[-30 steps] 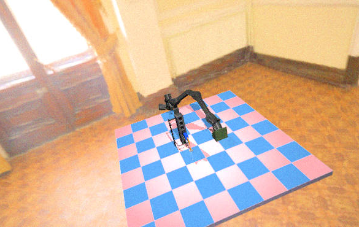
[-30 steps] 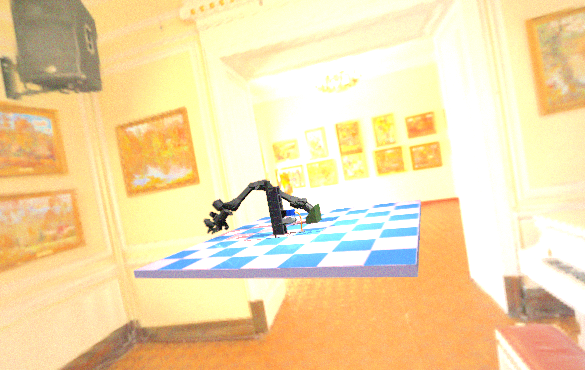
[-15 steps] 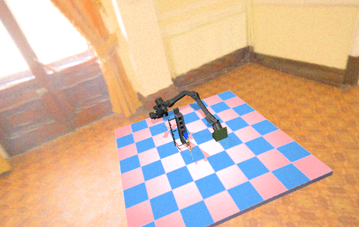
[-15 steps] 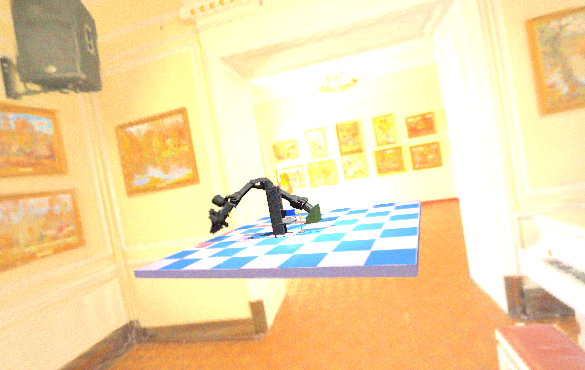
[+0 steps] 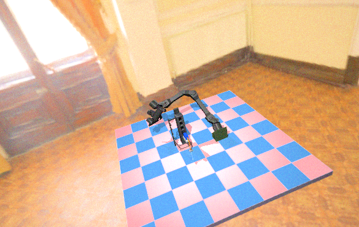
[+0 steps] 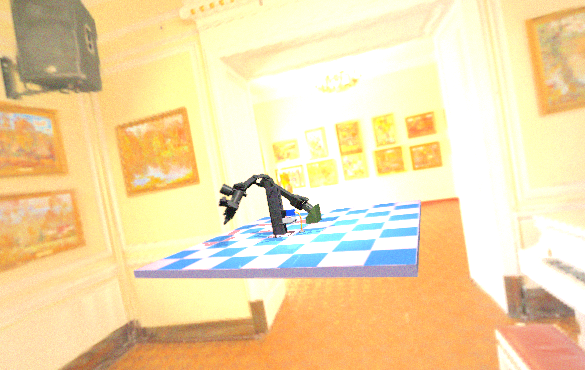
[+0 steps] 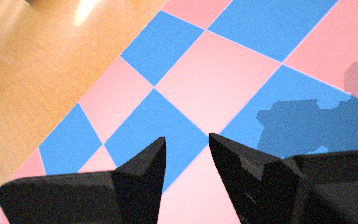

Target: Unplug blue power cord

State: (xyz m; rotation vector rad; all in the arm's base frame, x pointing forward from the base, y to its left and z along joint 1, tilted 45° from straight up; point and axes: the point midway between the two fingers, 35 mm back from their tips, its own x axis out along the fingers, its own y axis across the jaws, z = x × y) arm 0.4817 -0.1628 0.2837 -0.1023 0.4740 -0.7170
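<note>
Right now the blue plug is 28 cm to the left of my gripper tip and 22 cm behind it.
</note>
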